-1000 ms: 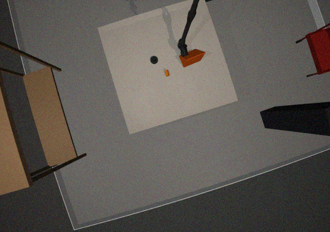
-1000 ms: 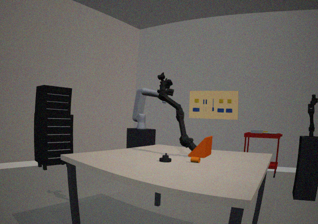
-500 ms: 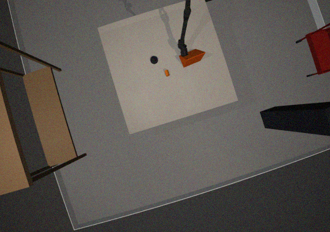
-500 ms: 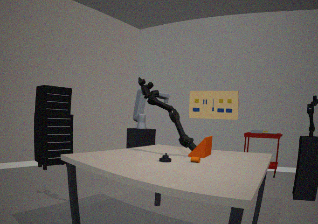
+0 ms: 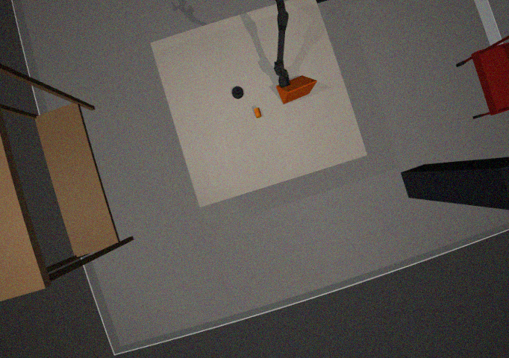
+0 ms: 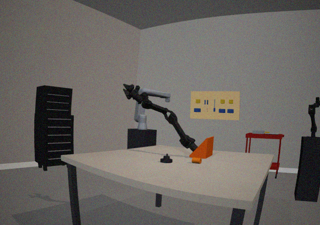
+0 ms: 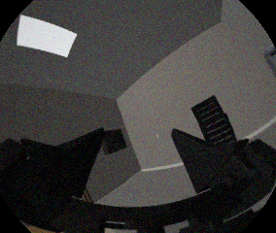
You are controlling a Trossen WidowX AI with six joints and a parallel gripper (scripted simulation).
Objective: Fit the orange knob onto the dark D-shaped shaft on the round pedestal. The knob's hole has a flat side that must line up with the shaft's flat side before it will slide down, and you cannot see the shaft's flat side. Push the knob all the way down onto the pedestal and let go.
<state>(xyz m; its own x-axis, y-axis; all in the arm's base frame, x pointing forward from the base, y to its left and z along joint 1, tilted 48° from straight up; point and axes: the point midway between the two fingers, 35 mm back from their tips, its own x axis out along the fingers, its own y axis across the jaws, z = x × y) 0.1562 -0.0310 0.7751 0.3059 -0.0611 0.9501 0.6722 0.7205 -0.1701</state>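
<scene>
My gripper tip is 3 cm short of the orange knob, 73 cm to the right of it and 54 cm above it. Also, from my gripper tip: dark round pedestal (12 cm ahead, 54 cm to the left, 53 cm below).
</scene>
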